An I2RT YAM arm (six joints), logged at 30 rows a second.
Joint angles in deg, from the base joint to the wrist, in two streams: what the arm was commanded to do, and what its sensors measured. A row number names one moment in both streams.
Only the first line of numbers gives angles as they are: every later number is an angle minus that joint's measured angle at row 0.
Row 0, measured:
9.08 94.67 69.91 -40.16 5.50 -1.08
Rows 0 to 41, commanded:
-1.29 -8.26 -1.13 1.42 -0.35 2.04
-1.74 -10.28 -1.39 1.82 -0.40 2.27
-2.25 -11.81 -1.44 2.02 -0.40 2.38
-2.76 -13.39 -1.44 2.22 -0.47 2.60
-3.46 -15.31 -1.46 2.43 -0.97 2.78
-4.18 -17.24 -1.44 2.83 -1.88 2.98
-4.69 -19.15 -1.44 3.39 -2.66 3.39
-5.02 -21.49 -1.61 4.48 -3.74 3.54
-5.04 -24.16 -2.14 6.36 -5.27 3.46
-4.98 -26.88 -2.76 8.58 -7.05 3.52
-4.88 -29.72 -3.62 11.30 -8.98 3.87
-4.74 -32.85 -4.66 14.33 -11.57 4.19
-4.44 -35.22 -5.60 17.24 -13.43 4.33
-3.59 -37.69 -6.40 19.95 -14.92 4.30
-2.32 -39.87 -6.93 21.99 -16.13 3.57
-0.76 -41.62 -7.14 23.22 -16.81 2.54
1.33 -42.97 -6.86 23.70 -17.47 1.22
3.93 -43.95 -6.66 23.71 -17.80 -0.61
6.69 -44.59 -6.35 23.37 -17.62 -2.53
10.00 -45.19 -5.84 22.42 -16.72 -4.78
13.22 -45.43 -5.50 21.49 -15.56 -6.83
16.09 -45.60 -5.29 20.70 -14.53 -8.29
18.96 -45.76 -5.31 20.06 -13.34 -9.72
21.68 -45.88 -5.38 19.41 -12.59 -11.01
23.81 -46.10 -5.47 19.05 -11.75 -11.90
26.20 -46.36 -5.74 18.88 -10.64 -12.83
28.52 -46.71 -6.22 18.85 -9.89 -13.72
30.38 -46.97 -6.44 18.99 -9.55 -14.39
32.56 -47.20 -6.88 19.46 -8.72 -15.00
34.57 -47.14 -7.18 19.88 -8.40 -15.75
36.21 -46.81 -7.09 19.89 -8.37 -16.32
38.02 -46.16 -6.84 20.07 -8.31 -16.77
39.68 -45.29 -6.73 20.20 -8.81 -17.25
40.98 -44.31 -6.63 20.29 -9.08 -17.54
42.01 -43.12 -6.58 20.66 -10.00 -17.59
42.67 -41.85 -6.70 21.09 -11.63 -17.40
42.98 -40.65 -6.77 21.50 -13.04 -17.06
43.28 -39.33 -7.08 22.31 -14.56 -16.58
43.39 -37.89 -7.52 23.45 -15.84 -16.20
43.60 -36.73 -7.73 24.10 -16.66 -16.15
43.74 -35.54 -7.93 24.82 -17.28 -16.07
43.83 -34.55 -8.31 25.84 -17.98 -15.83
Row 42, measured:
42.95 -36.48 -7.04 22.84 -14.49 -16.07
